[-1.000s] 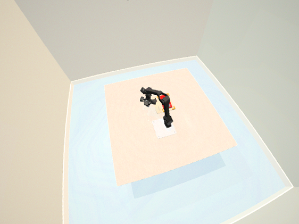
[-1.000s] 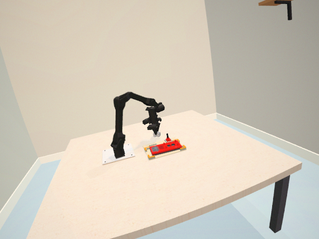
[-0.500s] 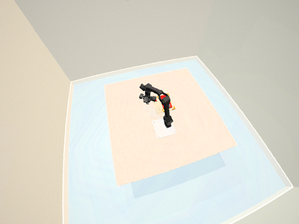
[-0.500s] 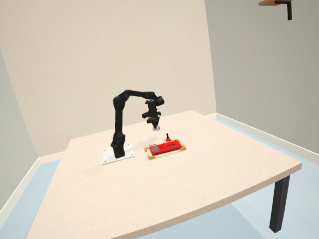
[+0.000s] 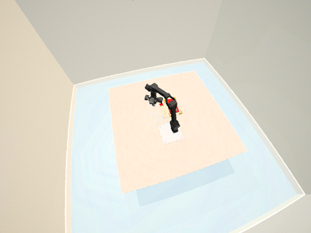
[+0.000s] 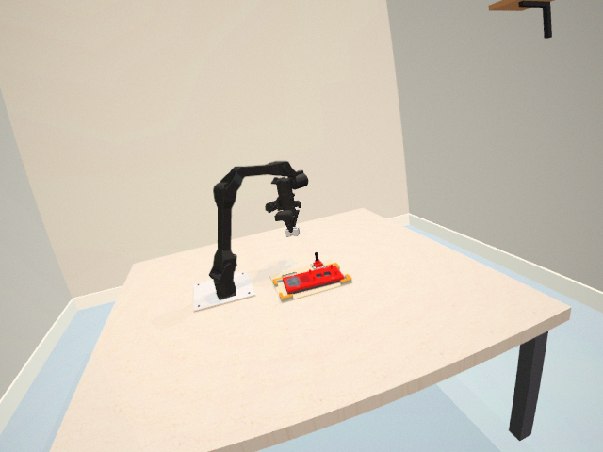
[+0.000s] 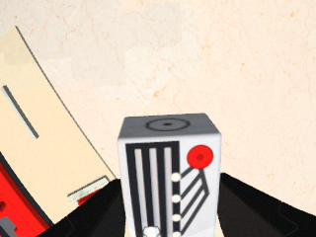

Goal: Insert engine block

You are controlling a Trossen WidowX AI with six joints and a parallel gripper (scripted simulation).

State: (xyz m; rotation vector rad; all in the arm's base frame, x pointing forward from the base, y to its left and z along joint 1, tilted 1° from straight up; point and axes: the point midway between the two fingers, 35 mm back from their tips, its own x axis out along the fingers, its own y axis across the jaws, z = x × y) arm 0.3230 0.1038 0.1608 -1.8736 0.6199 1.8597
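Right now my gripper tip is 30 mm past the plate, 200 mm to the left of it and 120 mm above it. The rest, counted from my gripper tip: engine block: 10 mm below.
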